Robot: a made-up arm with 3 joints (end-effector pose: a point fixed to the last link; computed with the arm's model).
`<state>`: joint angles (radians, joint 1 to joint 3).
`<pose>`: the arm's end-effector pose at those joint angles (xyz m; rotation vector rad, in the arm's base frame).
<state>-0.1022 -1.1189 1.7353</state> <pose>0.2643 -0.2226 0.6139 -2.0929 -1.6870 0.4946</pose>
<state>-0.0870 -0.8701 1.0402</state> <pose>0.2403 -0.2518 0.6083 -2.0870 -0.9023 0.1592</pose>
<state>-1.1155 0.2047 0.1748</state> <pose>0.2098 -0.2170 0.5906 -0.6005 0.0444 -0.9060</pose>
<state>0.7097 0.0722 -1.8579</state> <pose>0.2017 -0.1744 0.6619 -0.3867 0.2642 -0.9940</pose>
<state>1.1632 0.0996 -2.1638</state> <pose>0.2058 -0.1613 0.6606 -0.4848 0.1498 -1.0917</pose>
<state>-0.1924 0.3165 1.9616</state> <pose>0.1648 -0.2887 0.7241 2.5051 0.7960 0.8150</pose>
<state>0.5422 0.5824 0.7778</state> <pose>0.1419 -0.2644 0.7328 2.4469 0.8504 1.5490</pose>
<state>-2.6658 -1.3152 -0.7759</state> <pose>0.1209 -0.1703 0.7105 1.0956 -0.4320 1.3156</pose>
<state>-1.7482 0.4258 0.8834</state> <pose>0.2040 -0.2099 0.5582 -0.7083 0.1426 -1.0304</pose>
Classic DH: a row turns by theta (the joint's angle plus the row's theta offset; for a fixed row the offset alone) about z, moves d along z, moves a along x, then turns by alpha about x. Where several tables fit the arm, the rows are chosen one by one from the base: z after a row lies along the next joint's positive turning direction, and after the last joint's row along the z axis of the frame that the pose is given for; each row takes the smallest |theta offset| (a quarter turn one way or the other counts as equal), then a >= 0, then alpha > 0; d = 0 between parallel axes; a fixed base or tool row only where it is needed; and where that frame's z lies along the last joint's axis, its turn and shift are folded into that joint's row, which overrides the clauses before.
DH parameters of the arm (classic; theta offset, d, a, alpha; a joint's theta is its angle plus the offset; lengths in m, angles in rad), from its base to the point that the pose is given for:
base (fixed): 1.5164 0.6084 -0.1861 -1.8355
joint 1: 1.086 -0.1577 0.0069 -1.4099
joint 2: -0.2603 0.0171 -0.0556 1.489
joint 3: 0.3967 -0.072 0.0488 2.0208
tool (fixed): -2.3311 -0.0352 0 0

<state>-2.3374 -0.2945 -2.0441</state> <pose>0.1977 -0.2208 0.6851 1.9221 0.9859 1.3313</pose>
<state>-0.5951 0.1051 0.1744</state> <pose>0.2064 -0.2462 0.6068 -1.0988 -0.1342 -0.9437</pose>
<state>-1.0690 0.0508 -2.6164</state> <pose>0.1974 -0.2375 0.7020 1.7483 1.0291 0.3029</pose>
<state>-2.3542 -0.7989 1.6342</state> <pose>0.2568 -0.1402 0.6677 -0.1826 -1.0530 -0.9432</pose>
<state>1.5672 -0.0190 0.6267</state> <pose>0.1788 -0.2068 0.7496 2.3403 0.5736 0.3884</pose>
